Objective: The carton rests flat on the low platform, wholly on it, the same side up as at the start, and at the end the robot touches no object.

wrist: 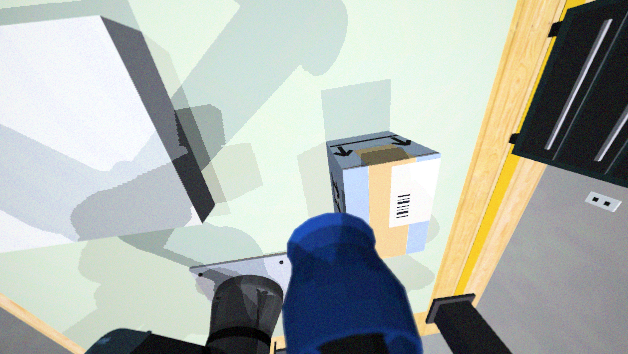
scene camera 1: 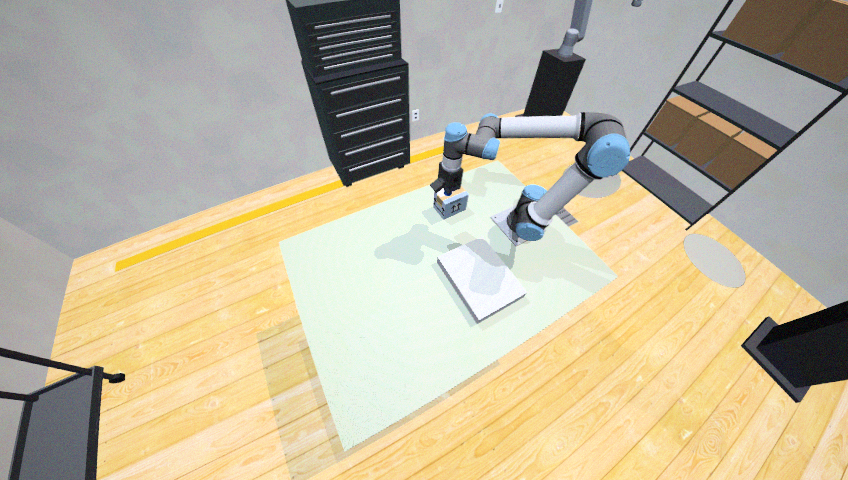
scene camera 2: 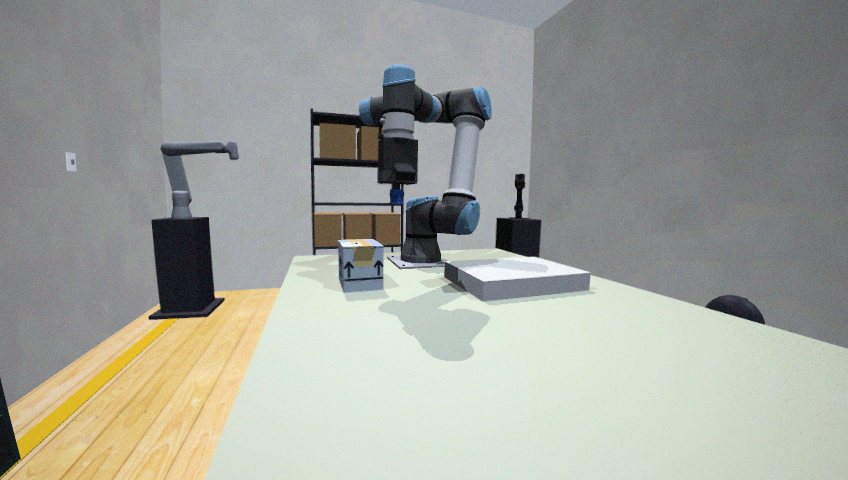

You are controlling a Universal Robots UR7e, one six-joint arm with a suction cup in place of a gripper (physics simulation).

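Pixels of known places: end effector, tool point: (wrist: 331, 249) (scene camera 1: 447, 193) (scene camera 2: 396, 203); arm's base, origin of the base link: (wrist: 250, 296) (scene camera 2: 420, 259).
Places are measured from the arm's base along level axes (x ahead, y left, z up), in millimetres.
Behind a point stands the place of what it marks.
The pale blue carton (scene camera 1: 455, 208) {x 277, y -197, z 41 mm} (scene camera 2: 360, 270) {x 348, y -250, z 46 mm} (wrist: 379, 190) {x 316, y -231, z 106 mm} stands upright on the pale green surface (scene camera 1: 357, 356) {x 942, y 245, z -7 mm} (scene camera 2: 416, 410) {x 818, y -229, z -7 mm}, its side arrows pointing up and its taped, labelled face on top. The low white platform (scene camera 1: 496, 300) {x 375, y 296, z 41 mm} (scene camera 2: 535, 286) {x 485, y 156, z 17 mm} (wrist: 65, 75) {x 447, y 69, z 41 mm} lies apart from it, with nothing on it but shadows. My blue suction cup (scene camera 1: 448, 192) {x 359, y -162, z 211 mm} (scene camera 2: 396, 201) (wrist: 331, 225) is open and holds nothing. In scene camera 2 it hangs clearly above the carton's height and a little to its right. In the wrist view it hides a near corner of the carton.
My arm's base (scene camera 1: 526, 223) {x 155, y 121, z 215 mm} (scene camera 2: 421, 246) {x 62, y -15, z 58 mm} (wrist: 245, 305) {x 62, y -17, z 55 mm} stands near both carton and platform. A black drawer cabinet (scene camera 1: 371, 118) (wrist: 575, 100) stands beyond the surface's edge. A shelf rack (scene camera 1: 737, 113) (scene camera 2: 312, 178) with brown boxes and a black pedestal (scene camera 1: 553, 83) (scene camera 2: 181, 267) stand farther back.
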